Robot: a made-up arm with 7 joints. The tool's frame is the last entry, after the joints.
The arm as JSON. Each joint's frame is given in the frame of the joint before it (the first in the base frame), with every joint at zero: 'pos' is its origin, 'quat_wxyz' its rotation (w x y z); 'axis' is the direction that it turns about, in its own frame. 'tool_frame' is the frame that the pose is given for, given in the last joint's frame.
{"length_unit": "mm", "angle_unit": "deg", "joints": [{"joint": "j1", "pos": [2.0, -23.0, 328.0], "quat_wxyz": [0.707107, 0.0, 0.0, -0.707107], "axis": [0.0, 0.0, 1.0]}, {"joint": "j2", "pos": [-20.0, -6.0, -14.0], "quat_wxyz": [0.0, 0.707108, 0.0, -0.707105], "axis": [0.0, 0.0, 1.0]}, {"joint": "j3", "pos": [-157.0, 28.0, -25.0], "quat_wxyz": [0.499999, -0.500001, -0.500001, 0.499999], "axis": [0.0, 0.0, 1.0]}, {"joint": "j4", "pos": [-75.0, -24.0, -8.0], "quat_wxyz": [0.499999, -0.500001, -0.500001, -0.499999], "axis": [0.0, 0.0, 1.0]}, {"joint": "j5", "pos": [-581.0, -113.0, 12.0], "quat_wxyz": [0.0, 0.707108, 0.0, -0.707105], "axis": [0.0, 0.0, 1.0]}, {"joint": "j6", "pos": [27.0, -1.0, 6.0], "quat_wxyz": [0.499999, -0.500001, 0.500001, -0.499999], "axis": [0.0, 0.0, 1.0]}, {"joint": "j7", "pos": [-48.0, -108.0, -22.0], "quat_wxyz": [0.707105, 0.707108, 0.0, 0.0], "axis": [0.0, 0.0, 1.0]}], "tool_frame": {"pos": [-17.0, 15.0, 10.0], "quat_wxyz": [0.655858, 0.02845, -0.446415, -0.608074]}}
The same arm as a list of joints. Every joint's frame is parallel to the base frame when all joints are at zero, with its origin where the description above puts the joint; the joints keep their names.
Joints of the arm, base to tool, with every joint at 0 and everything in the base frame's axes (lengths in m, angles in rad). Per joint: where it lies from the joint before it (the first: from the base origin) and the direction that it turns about. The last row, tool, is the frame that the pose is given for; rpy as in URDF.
j1: origin 0.002 -0.023 0.328 axis 0 0 1
j2: origin -0.006 0.02 -0.014 axis 0 1 0
j3: origin -0.028 -0.025 0.157 axis 0 0 1
j4: origin 0.075 0.024 -0.008 axis 0 -1 0
j5: origin 0.113 -0.012 -0.581 axis 0 0 -1
j6: origin -0.001 0.027 -0.006 axis 0 1 0
j7: origin 0.048 -0.022 -0.108 axis 0 0 -1
tool: origin 0.017 0.015 -0.01 rpy -2.3728 0.5835 -1.4046

